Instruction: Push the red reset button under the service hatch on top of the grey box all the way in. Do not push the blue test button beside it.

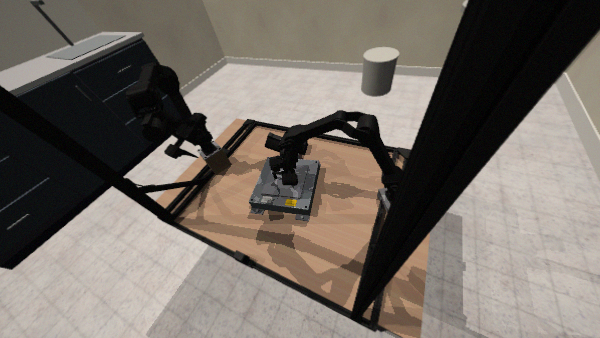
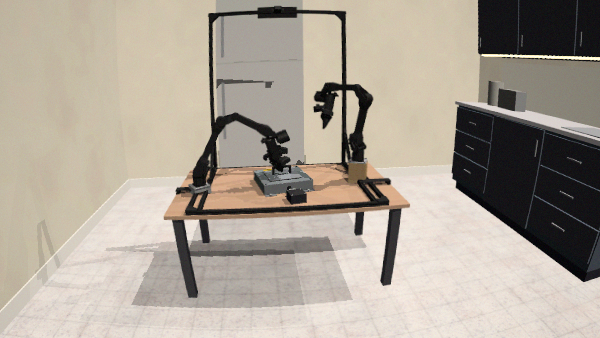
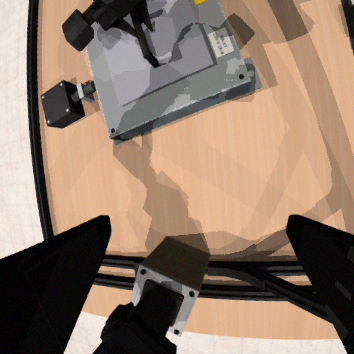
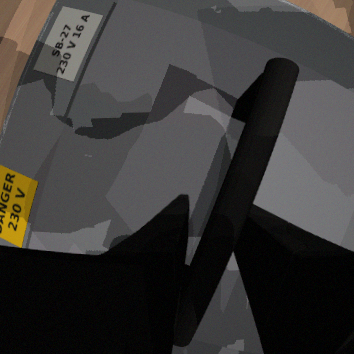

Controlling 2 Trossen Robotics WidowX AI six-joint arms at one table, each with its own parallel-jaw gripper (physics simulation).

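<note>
The grey box (image 1: 278,201) (image 2: 280,188) (image 3: 159,109) (image 4: 158,31) stands mid-table. Its service hatch (image 3: 175,67) (image 2: 288,176) lies low over the box top. My right gripper (image 1: 288,178) (image 2: 280,168) (image 4: 206,203) is shut on the hatch's black bar handle (image 4: 261,130) (image 3: 145,46), just above the lid. My left gripper (image 2: 325,125) (image 3: 199,223) is open and empty, high above the table's edge and far from the box.
A small black block (image 2: 296,195) (image 3: 60,104) with a short shaft sits against one side of the box. The left arm's base (image 1: 217,160) (image 2: 357,172) (image 3: 175,261) and black frame rails (image 1: 243,259) edge the table. A grey bin (image 1: 380,71) stands on the floor.
</note>
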